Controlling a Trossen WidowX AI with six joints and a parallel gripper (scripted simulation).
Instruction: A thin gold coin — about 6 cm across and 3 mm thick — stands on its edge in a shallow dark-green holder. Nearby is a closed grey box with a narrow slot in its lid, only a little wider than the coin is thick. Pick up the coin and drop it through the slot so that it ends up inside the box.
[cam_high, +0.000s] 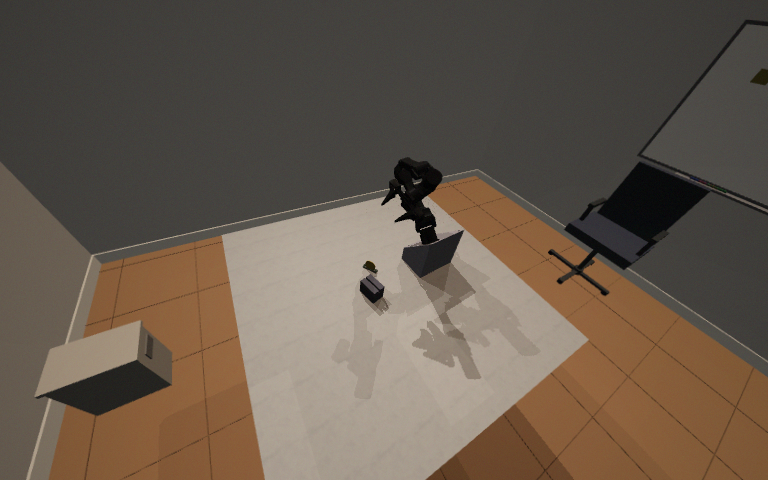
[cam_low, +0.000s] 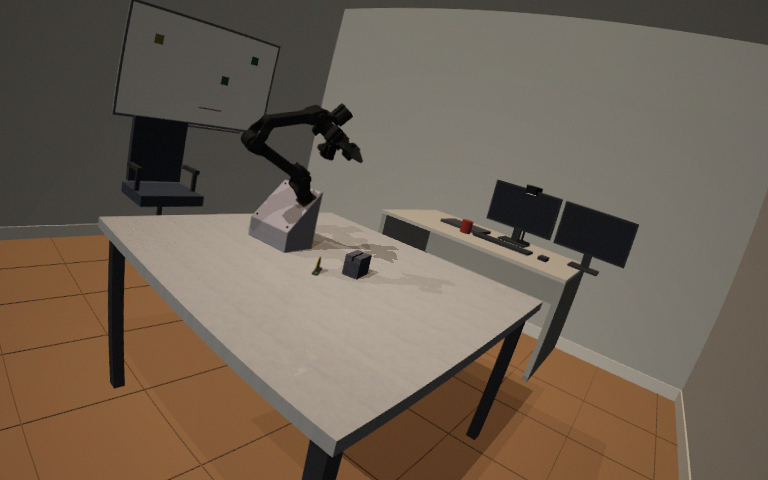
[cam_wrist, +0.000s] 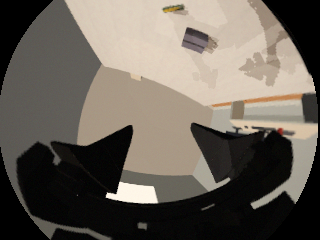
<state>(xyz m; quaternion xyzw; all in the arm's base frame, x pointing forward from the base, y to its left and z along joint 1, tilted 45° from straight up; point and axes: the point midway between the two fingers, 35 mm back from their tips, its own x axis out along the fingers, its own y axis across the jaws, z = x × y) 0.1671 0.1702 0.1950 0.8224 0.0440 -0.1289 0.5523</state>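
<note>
Now: the gold coin 10 mm ahead of my gripper tip, 80 mm to the right of it and 380 mm below it.
</note>
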